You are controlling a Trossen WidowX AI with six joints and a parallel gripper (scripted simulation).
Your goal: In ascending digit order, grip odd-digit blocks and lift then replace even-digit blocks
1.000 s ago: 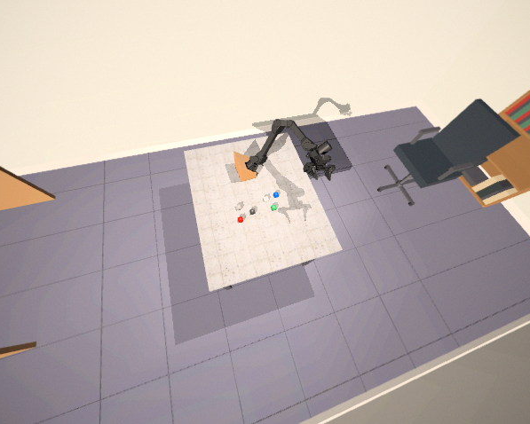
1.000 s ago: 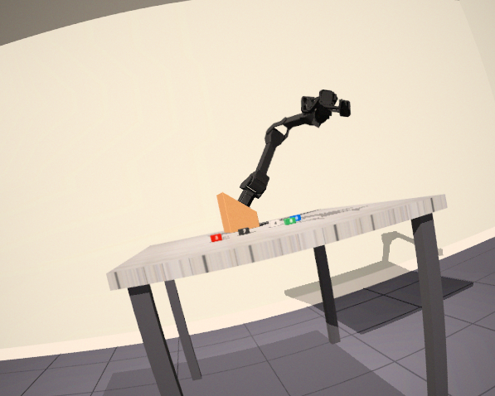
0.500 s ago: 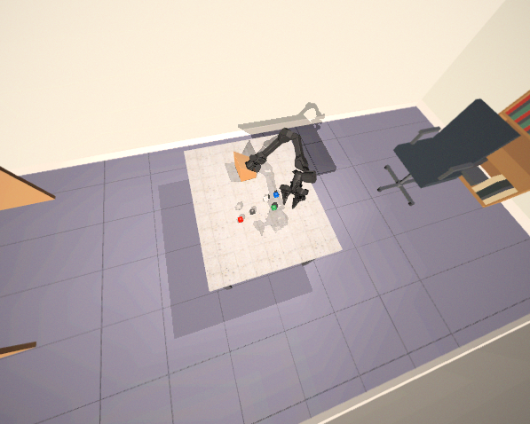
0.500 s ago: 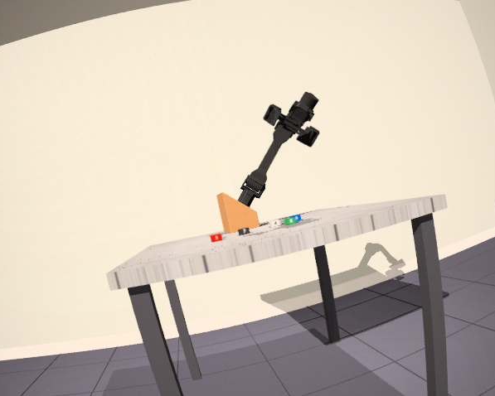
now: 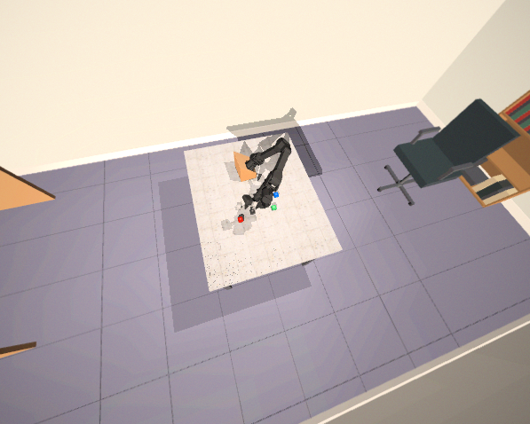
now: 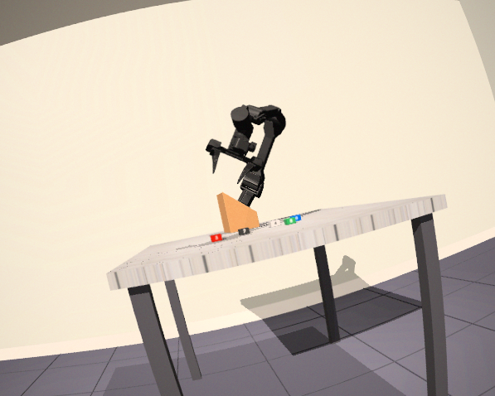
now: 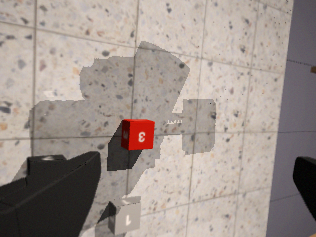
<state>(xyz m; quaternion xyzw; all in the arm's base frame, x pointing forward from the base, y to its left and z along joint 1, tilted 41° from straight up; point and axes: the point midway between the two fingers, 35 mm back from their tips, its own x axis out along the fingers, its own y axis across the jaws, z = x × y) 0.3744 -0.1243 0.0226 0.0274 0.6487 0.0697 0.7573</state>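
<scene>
Right now the blue block is 24 cm to the left of my gripper tip, 18 cm below it and 14 cm behind it. Also, from my gripper tip: red block (18 cm below, 7 cm to the right, 2 cm behind); then dark block (18 cm below, 6 cm behind, 3 cm to the left); then green block (19 cm to the left, 18 cm below, 4 cm behind).
</scene>
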